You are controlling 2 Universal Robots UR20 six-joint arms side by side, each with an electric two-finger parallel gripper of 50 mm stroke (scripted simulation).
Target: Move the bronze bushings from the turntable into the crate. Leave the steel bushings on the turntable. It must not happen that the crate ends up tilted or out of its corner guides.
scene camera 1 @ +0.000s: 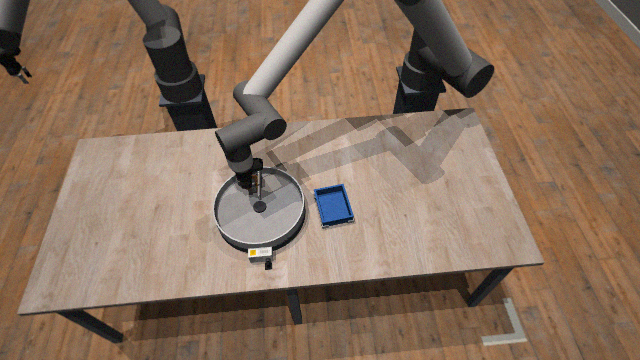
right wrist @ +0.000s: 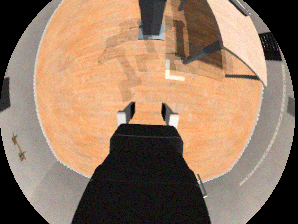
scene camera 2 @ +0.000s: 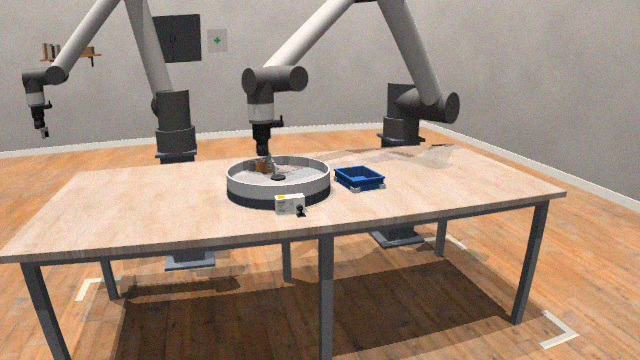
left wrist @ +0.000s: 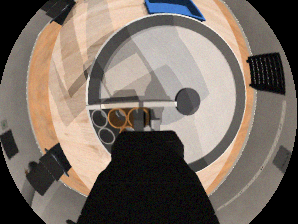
Labels:
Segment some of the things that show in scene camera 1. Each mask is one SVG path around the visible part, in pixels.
A blue crate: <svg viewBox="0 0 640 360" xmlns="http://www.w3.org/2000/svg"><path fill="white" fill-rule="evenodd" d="M344 184L314 189L323 226L346 223L353 219L354 215Z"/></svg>

